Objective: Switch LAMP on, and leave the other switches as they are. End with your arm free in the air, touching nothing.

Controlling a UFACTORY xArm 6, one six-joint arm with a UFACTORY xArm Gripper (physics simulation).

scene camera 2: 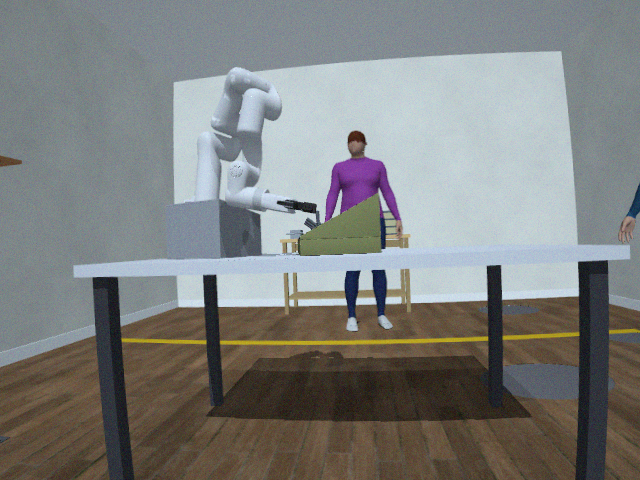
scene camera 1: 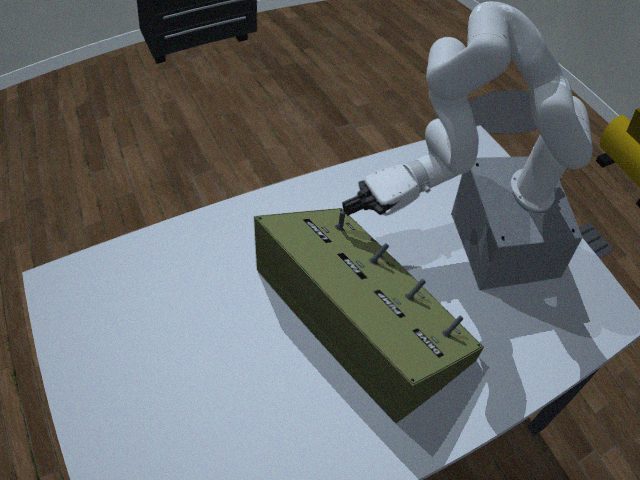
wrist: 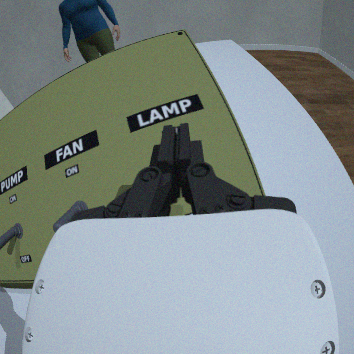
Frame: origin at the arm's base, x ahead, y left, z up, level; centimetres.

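Seen in the pictures: gripper, fingertip midpoint: [scene camera 2: 315,208] [scene camera 1: 344,209] [wrist: 178,142]; arm's base at its link origin: [scene camera 2: 205,209] [scene camera 1: 532,190].
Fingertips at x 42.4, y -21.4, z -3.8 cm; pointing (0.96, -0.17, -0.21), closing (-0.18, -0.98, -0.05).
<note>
Offsets run from my fingertips to a thing's top centre.
The green sloped switch box [scene camera 1: 305,253] [scene camera 2: 356,229] [wrist: 150,75] stands on the table. The LAMP lever @[dy +0.1, dx +0.5, dz -0.6 cm] [scene camera 1: 340,221] [scene camera 2: 317,217] tilts up the slope, to its ON side, unlike the others; the gripper hides it in the wrist view. The FAN lever @[dy +12.0, dx -1.6, dz -1.8 cm] [scene camera 1: 379,253] [wrist: 70,216], PUMP lever @[dy +24.0, dx -2.4, dz -1.8 cm] [scene camera 1: 415,289] [wrist: 10,236] and DRIVE lever @[dy +35.9, dx -3.1, dz -1.8 cm] [scene camera 1: 453,326] lean down the slope, to OFF. My gripper [scene camera 1: 345,207] [scene camera 2: 315,207] [wrist: 178,142] is shut and empty, its fingertips at the LAMP lever's top on the robot side. I cannot tell whether they touch it.
The grey robot pedestal [scene camera 1: 522,263] [scene camera 2: 193,232] stands on the white table [scene camera 1: 155,335] [scene camera 2: 491,254], on the levers' side of the box. A person in purple [scene camera 2: 358,180] stands behind the table; a person in blue [wrist: 89,20] shows beyond the box. A dark cabinet [scene camera 1: 199,25] stands on the floor.
</note>
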